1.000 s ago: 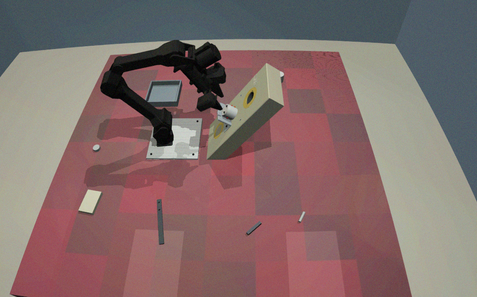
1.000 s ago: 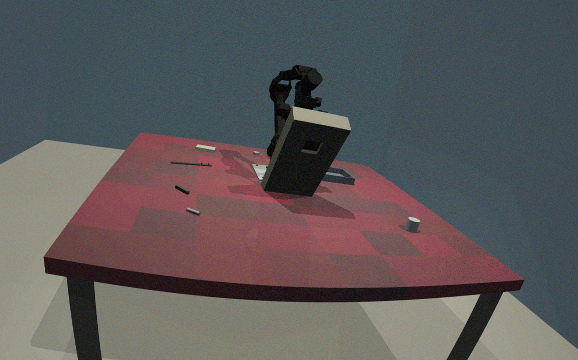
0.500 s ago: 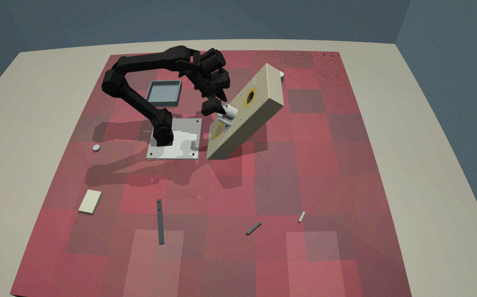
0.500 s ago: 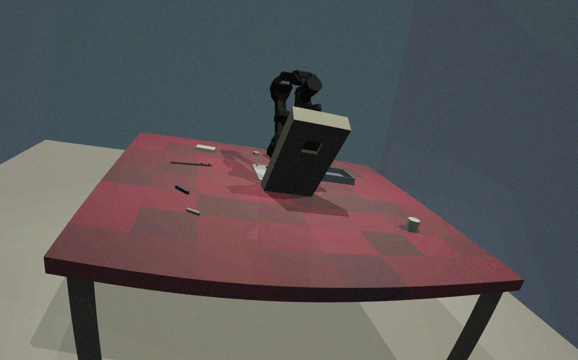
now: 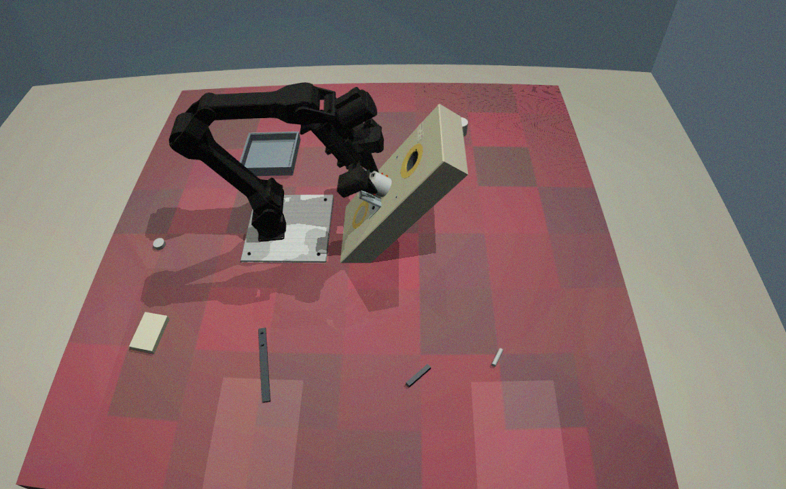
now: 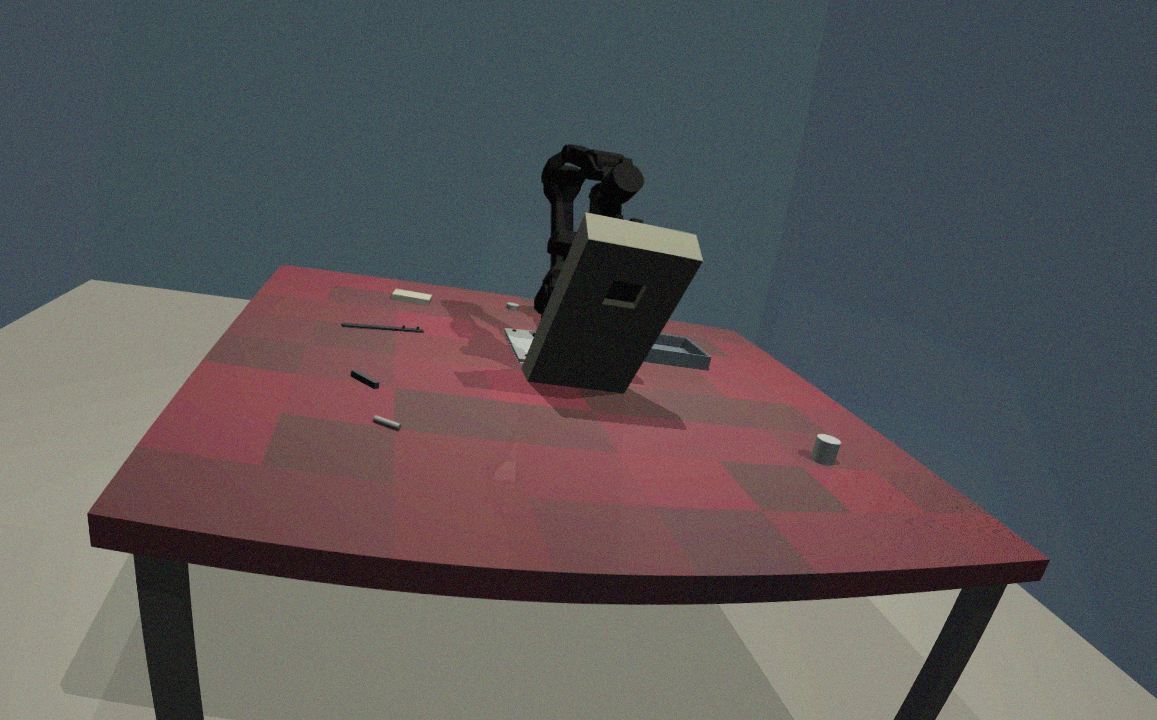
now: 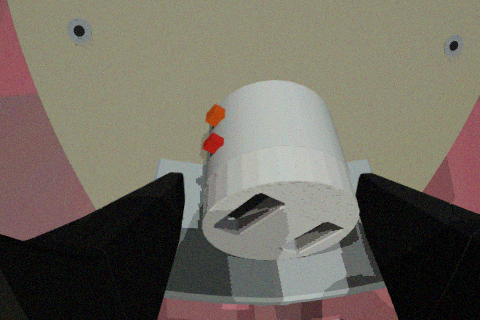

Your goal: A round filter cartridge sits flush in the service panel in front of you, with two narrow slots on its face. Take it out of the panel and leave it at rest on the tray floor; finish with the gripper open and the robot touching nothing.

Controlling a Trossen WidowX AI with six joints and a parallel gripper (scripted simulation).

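Right now the grey shelf is 30 mm below my gripper tip and 10 mm behind it. The rest, counted from my gripper tip: beige service panel: 40 mm ahead, 20 mm below, 10 mm to the right; short bar: 380 mm to the right, 170 mm below, 50 mm ahead; round filter cartridge: right at my gripper tip.
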